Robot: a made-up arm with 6 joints.
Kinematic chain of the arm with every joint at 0, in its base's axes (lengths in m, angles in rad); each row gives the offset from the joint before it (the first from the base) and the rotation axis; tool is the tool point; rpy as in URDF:
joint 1: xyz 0 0 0.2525 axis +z
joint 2: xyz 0 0 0 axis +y
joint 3: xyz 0.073 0 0.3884 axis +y
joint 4: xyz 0.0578 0 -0.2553 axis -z
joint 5: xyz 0 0 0 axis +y
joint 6: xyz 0.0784 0 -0.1 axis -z
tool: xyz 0 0 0 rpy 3.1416 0 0
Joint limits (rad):
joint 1: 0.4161..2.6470
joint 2: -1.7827..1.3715
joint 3: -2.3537..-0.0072
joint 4: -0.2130..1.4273
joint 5: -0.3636..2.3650
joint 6: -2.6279..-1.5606
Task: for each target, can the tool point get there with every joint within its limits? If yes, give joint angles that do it. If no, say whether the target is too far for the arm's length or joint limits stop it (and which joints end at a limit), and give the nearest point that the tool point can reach.
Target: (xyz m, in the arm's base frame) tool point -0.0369 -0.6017 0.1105
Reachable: no: joint limits stop it (at a limit: joint 2, joint 3, joint 5) | nearest point -0.0462 -0.7535 0.2772 | short by 0.226 m
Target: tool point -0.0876 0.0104 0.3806
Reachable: yes | joints 2.1788 -0.7863 -0.1849 0.8150 1.4583 -2.5349
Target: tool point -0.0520 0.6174 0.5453
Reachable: yes | joints 1.6249 0.5123 -2.0638 0.2966 1.1877 -2.4607
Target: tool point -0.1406 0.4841 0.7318
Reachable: yes | joints 1.8345 0.1815 -1.9817 0.2856 0.9356 -1.8233
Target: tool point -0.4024 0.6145 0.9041
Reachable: no: too far | nearest point -0.3167 0.4836 0.7653 | short by 0.209 m
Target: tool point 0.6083 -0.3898 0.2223
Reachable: no: joint limits stop it (at a limit: joint 2, joint 3, joint 5) | nearest point 0.6356 -0.4073 0.2772 | short by 0.064 m
